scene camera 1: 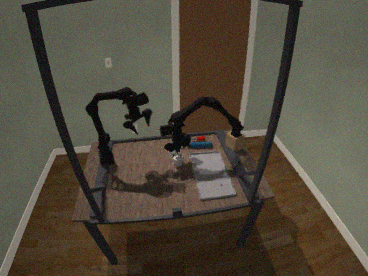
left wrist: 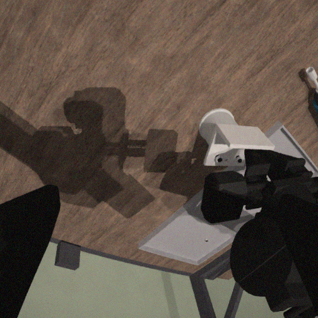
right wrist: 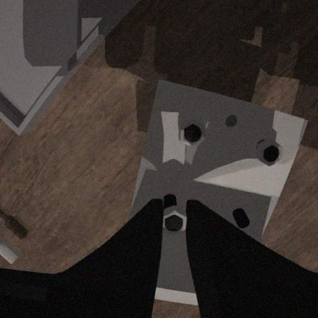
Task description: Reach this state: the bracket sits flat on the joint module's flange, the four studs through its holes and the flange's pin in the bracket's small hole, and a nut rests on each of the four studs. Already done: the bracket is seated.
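Places are measured from the left arm's base along level axes (x down, y ahead, z right), in metres.
Pixels of known places: left gripper, fingertip midpoint: point(scene camera 1: 143, 130); right gripper, fingertip midpoint: point(scene camera 1: 178, 152); left arm's base at its link origin: point(scene camera 1: 105, 153); right arm's base at its link origin: point(scene camera 1: 235, 134).
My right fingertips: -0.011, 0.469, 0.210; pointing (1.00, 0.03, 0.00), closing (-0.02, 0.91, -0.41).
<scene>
Ahead of a thing's pixels: the offset from my right fingertips to its middle, as dx, dy, dz.
The pale bracket point(left wrist: 245, 136) point(right wrist: 240, 172) sits on the round white joint module point(left wrist: 218, 118). Two far studs point(right wrist: 192, 133) point(right wrist: 270, 153) each show a nut ring around them; the small pin point(right wrist: 231, 120) shows between them. The near-left stud point(right wrist: 170, 201) and near-right stud point(right wrist: 241, 218) show no nut. My right gripper point(scene camera 1: 174, 151) point(right wrist: 173, 209) is shut on a hex nut point(right wrist: 174, 214), over the bracket and just on the near side of the near-left stud in the right wrist view; its height is unclear. My left gripper point(scene camera 1: 142, 127) is open and empty, high over the table's left side.
A grey tray @[+0.076, +0.141, +0.201] point(scene camera 1: 216, 182) point(left wrist: 180, 240) point(right wrist: 25, 122) lies right of the joint module. A blue cylinder @[+0.064, +0.187, -0.092] point(scene camera 1: 201, 145) and a red object @[+0.067, +0.240, -0.159] point(scene camera 1: 200, 139) lie at the back. A dark-handled tool point(right wrist: 16, 226) and a white-tipped one point(right wrist: 9, 251) show in the right wrist view. Frame posts point(scene camera 1: 282, 85) flank the table.
</scene>
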